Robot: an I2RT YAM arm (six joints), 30 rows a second.
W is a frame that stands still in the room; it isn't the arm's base.
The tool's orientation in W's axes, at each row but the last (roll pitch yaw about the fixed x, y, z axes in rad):
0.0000 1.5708 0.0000
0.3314 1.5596 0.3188
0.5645 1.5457 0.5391
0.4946 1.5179 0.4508
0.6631 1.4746 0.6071
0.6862 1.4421 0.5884
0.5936 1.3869 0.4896
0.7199 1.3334 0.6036
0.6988 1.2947 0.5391
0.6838 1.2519 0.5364
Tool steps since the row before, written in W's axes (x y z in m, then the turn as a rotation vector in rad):
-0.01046 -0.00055 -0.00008 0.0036 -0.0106 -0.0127
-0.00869 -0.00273 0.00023 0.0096 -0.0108 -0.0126
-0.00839 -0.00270 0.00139 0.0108 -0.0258 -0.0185
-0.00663 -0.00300 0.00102 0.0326 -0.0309 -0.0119
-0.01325 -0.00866 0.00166 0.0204 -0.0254 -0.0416
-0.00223 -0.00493 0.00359 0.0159 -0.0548 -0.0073
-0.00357 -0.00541 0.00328 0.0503 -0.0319 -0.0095
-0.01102 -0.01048 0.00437 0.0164 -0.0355 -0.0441
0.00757 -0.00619 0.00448 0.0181 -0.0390 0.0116
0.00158 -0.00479 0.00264 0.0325 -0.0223 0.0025
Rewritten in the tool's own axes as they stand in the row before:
0.00008 -0.00055 -0.01046 0.0127 -0.0106 0.0036
-0.00033 -0.00284 -0.00865 0.0127 -0.0107 0.0096
-0.00161 -0.00289 -0.00829 0.0184 -0.0258 0.0111
-0.00140 -0.00326 -0.00644 0.0127 -0.0298 0.0333
-0.00317 -0.00924 -0.01256 0.0416 -0.0267 0.0186
-0.00415 -0.00481 -0.00135 0.0050 -0.0535 0.0206
-0.00427 -0.00536 -0.00241 0.0147 -0.0278 0.0515
-0.00778 -0.01073 -0.00864 0.0413 -0.0401 0.0128
-0.00341 -0.00420 0.00930 -0.0124 -0.0335 0.0266
-0.00285 -0.00395 0.00295 0.0028 -0.0173 0.0354

